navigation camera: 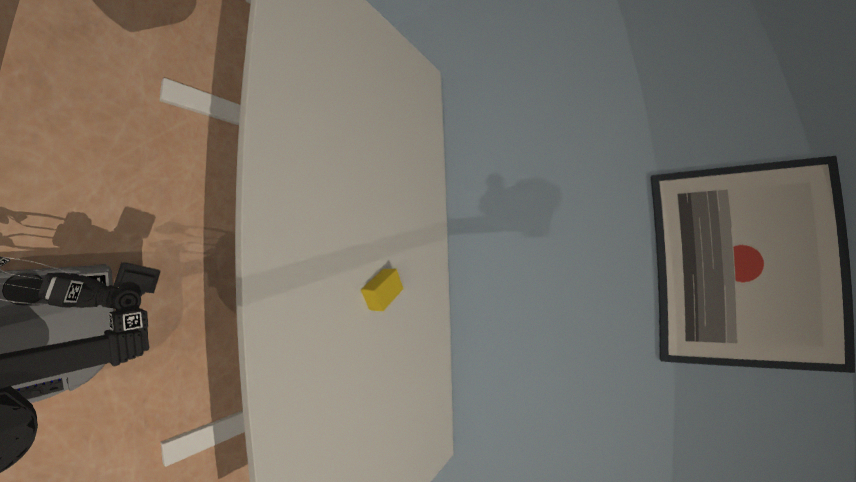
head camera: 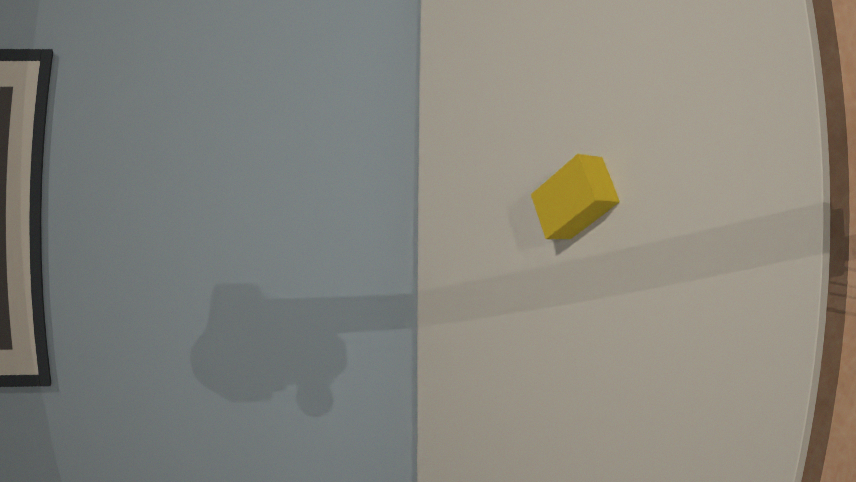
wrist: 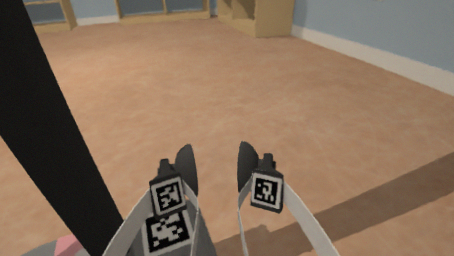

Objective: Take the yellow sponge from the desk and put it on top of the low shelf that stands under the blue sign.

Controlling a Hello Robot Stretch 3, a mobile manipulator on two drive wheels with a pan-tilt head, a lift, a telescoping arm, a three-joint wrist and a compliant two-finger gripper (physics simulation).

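Frame: origin at the robot's base, x back, y right, z up, level; centimetres.
Where they show: gripper, fingertip midpoint: (wrist: pixel 217 160).
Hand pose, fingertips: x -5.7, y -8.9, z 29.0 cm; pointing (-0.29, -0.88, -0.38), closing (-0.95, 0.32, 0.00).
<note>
After its pixels a point has its place.
The yellow sponge (head camera: pixel 569 197) {x 5.1, y 59.8, z 76.5 cm} (navigation camera: pixel 382 289) {x 4.8, y 58.3, z 76.5 cm} lies on the white desk (head camera: pixel 628 389) {x -18.0, y 53.4, z 72.0 cm} (navigation camera: pixel 341 149) {x -29.2, y 51.2, z 72.0 cm}, nearer the wall side than the front edge in the navigation view. My gripper (wrist: pixel 217 160) {x -5.7, y -8.9, z 29.0 cm} is open, with a gap between its two fingertips and floor showing through it. In the navigation view the folded wrist and arm are at the lower left, over the robot's base and apart from the desk. The blue sign does not show in these views. I cannot tell whether any furniture in the wrist view is the low shelf.
A framed picture (navigation camera: pixel 661 269) {x 5.6, y 104.8, z 140.7 cm} (head camera: pixel 44 209) {x 6.5, y 107.1, z 139.4 cm} hangs on the blue wall (navigation camera: pixel 539 359) {x 35.9, y 104.8, z 104.0 cm} behind the desk. The desk's white feet (navigation camera: pixel 191 98) stick out on the floor. In the wrist view a wooden cabinet (wrist: pixel 275 17) {x -120.0, y -174.2, z 15.8 cm} stands at the back by the wall, and wooden-framed furniture (wrist: pixel 165 18) {x -46.3, y -327.4, z 3.8 cm} stands farther left.
</note>
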